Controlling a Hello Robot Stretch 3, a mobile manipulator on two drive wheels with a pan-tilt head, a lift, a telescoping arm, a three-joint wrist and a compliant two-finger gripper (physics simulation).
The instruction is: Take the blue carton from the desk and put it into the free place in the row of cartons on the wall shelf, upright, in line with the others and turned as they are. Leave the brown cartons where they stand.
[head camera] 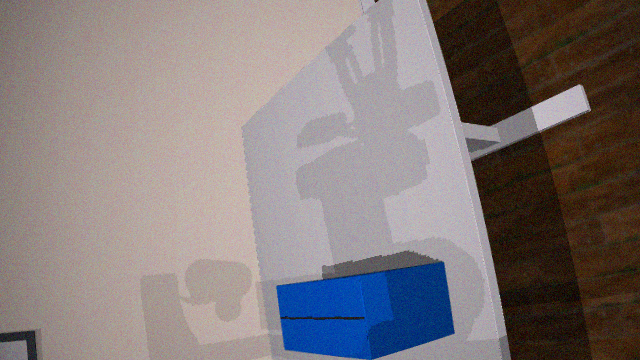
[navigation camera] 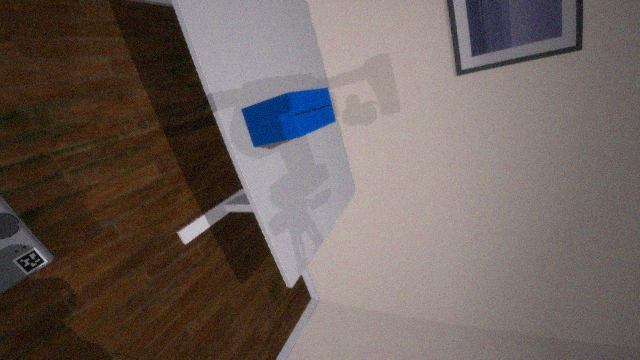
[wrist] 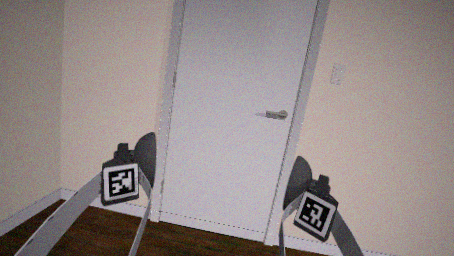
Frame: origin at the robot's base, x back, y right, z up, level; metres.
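Seen in the pictures: gripper, fingertip midpoint: [wrist: 223, 163]; robot's base at its link origin: [navigation camera: 0, 224].
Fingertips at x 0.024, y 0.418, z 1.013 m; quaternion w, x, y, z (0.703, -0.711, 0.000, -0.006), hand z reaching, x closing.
Offsets run from my fingertips to a thing's middle. "*": to the spot under its first point. Level surfaces: height alone.
The blue carton {dx -0.703, dy -0.391, dz -0.202 m} [head camera: 330, 305] [navigation camera: 285, 117] stands on the white desk {dz -0.293 m} [head camera: 285, 200] [navigation camera: 270, 30], with a thin dark line along one face. In the head view it is at the bottom, and in the navigation view it is above the middle. My gripper [wrist: 223, 163] is open in the wrist view, with its two dark fingertips wide apart and no object between them. The gripper itself does not show in the head or navigation view; a shadow of the arm and gripper falls across the desk. The carton does not show in the wrist view. The wall shelf and the brown cartons do not show in these views.
The desk stands against a beige wall [head camera: 125, 125] [navigation camera: 475, 200] with a framed picture [navigation camera: 515, 27]. A white desk leg [head camera: 560, 107] [navigation camera: 195, 230] reaches over the wooden floor. Part of my base [navigation camera: 12, 250] shows at left. A white door [wrist: 230, 150] with a handle {* dx +0.299, dy +1.257, dz -0.103 m} [wrist: 276, 115] stands beyond the gripper.
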